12 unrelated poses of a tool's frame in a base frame.
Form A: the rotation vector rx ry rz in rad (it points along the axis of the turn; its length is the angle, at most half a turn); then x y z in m.
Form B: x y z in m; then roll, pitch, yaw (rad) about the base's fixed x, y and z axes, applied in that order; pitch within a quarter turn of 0, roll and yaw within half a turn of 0. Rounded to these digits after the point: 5 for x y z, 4 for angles.
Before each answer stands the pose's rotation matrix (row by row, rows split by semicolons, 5 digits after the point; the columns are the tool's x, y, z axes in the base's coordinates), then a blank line. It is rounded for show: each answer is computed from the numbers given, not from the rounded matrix.
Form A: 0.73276, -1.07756, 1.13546, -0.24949, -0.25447, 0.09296
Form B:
0.05100 -0.95460 -0.29349; 0.34301 0.29274 -0.89255; 0.93795 -0.05515 0.34237

-0.24949, -0.25447, 0.09296, -0.1597, -1.2167, 1.4232
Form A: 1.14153, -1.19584, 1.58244, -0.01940, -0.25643, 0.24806
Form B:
-0.24521 -0.95297 0.17811; 0.08883 -0.20503 -0.97472; 0.96539 -0.22319 0.13493

-0.01940, -0.25643, 0.24806, -1.0270, -1.3069, 2.7940
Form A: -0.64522, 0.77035, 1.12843, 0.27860, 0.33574, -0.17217
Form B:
0.23121 -0.95017 0.20908; 0.54078 0.30416 0.78425; -0.80876 -0.06826 0.58416

0.27860, 0.33574, -0.17217, -0.1163, 0.9420, 1.1668
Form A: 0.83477, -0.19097, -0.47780, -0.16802, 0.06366, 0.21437
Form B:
0.87789 0.33130 -0.34575; -0.47834 0.57333 -0.66519; -0.02215 0.74935 0.66180

-0.16802, 0.06366, 0.21437, 0.8474, 0.0221, -0.4989
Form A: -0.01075, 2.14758, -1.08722, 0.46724, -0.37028, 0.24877
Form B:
-0.74215 0.29576 0.60144; -0.30964 0.64455 -0.69905; -0.59441 -0.70504 -0.38678

0.46724, -0.37028, 0.24877, -2.0726, 0.6365, -2.7463
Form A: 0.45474, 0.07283, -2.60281, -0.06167, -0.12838, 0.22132
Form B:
-0.82278 0.47957 -0.30504; -0.46177 -0.87694 -0.13319; -0.33138 0.03127 0.94298

-0.06167, -0.12838, 0.22132, 0.0331, 0.3378, -2.6302
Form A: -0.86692, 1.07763, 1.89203, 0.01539, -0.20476, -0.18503
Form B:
-0.46581 -0.86681 -0.17792; 0.28914 -0.33913 0.89520; -0.83631 0.36555 0.40860

0.01539, -0.20476, -0.18503, 0.7298, 0.9905, 2.5861
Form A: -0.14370, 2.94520, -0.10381, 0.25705, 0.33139, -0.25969
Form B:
-0.97710 -0.08966 0.19295; -0.10303 0.99285 -0.06035; -0.18616 -0.07885 -0.97935

0.25705, 0.33139, -0.25969, -3.0613, 0.1873, -3.0365
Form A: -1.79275, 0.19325, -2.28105, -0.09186, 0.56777, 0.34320
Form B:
-0.22282 0.10101 0.96961; -0.26269 -0.96405 0.04006; 0.93880 -0.24578 0.24135

-0.09186, 0.56777, 0.34320, -0.7945, -1.2191, -2.2743
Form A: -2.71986, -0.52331, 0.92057, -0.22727, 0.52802, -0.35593
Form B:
0.74001 0.26031 -0.62018; 0.39974 -0.91177 0.09427; -0.54093 -0.31767 -0.77877

-0.22727, 0.52802, -0.35593, -2.7543, 0.5715, 0.4953
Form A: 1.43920, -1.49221, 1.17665, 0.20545, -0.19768, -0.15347
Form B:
-0.09709 -0.99171 0.08422; -0.31318 -0.04988 -0.94838; 0.94472 -0.11845 -0.30574

0.20545, -0.19768, -0.15347, -2.7720, -1.2367, -1.8714
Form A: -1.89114, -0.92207, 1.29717, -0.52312, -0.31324, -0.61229
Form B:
0.26041 0.18331 -0.94793; 0.83503 -0.53563 0.12582; -0.48467 -0.82432 -0.29256

-0.52312, -0.31324, -0.61229, -1.9118, 0.5060, 1.2685
